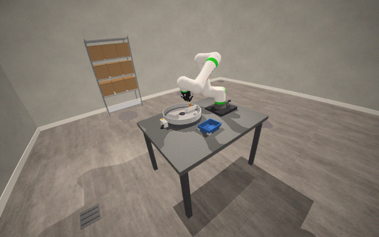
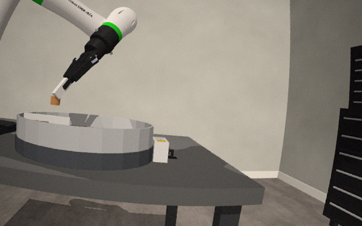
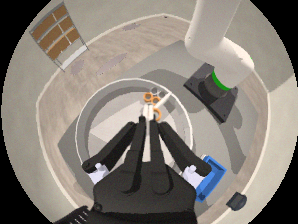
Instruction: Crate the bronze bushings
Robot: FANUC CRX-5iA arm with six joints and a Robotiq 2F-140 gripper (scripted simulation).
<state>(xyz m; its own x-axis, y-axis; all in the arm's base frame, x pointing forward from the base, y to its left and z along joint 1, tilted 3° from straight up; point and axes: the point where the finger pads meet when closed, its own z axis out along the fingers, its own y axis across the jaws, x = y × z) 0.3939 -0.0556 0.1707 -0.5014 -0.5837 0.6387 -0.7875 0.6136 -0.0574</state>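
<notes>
The blue crate is 3 cm behind my hand, 34 cm to the left of it and 16 cm below it. The rest, counted from my hand: round turning table (9 cm ahead, 1 cm to the right, 13 cm below).
</notes>
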